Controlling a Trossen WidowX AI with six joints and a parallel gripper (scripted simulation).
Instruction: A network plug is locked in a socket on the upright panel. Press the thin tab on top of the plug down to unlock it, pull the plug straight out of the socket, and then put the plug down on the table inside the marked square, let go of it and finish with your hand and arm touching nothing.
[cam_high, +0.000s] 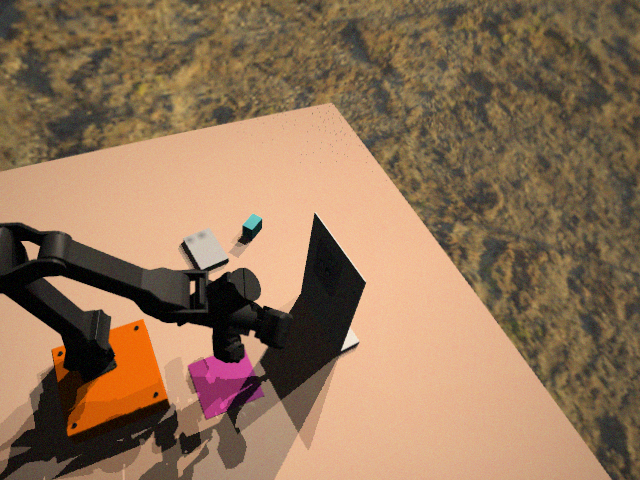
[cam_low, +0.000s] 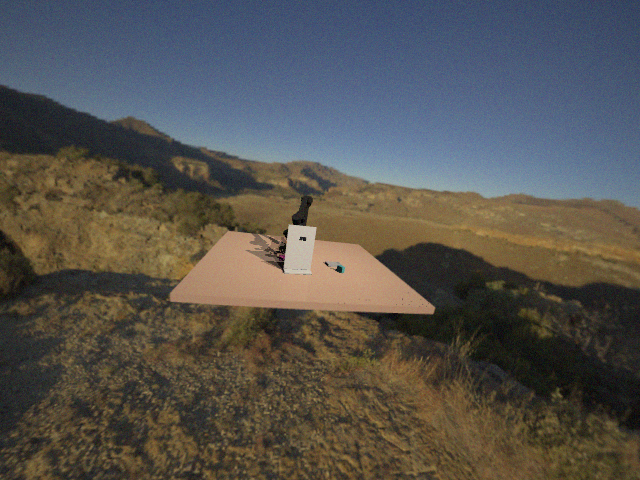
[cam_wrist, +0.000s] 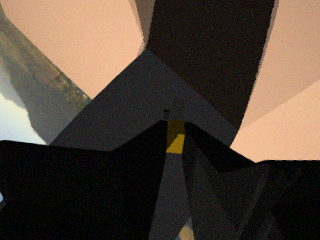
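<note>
Right now the magenta marked square is 120 mm behind my gripper tip and 110 mm below it. Also, from my gripper tip: grey plug: right at my gripper tip; then upright panel: 120 mm ahead, 20 mm above, 10 mm to the left; then grey flat block: 300 mm to the left, 110 mm below, 10 mm behind.
</note>
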